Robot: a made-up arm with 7 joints. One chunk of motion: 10 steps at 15 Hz.
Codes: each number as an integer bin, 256 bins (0 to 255) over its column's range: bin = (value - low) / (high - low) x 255, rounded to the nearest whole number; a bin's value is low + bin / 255 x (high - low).
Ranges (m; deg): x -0.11..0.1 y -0.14..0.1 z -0.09..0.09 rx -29..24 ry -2..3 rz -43..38
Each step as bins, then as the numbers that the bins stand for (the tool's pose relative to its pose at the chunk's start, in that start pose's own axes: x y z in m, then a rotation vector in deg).
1 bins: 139 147 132 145 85 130
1 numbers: 0.0045 -0.0016 0.0032 1.14 -0.33 -1.71
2 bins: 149 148 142 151 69 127
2 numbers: 0.0127 -0.0007 0.0102 2.38 -0.65 -2.66
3 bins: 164 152 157 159 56 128
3 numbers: 0.0251 0.0031 0.0208 4.05 -0.90 -2.34
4 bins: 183 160 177 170 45 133
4 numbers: 0.0407 0.0106 0.0349 6.33 -1.12 -0.75
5 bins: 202 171 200 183 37 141
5 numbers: 0.0564 0.0209 0.0512 9.04 -1.27 1.79
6 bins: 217 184 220 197 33 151
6 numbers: 0.0687 0.0332 0.0653 11.95 -1.35 4.96
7 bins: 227 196 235 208 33 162
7 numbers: 0.0769 0.0445 0.0759 14.23 -1.35 8.46
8 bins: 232 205 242 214 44 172
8 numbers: 0.0811 0.0529 0.0808 15.48 -1.14 11.64
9 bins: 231 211 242 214 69 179
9 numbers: 0.0802 0.0586 0.0808 15.48 -0.65 13.86
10 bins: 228 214 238 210 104 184
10 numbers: 0.0778 0.0614 0.0780 14.65 0.04 15.45
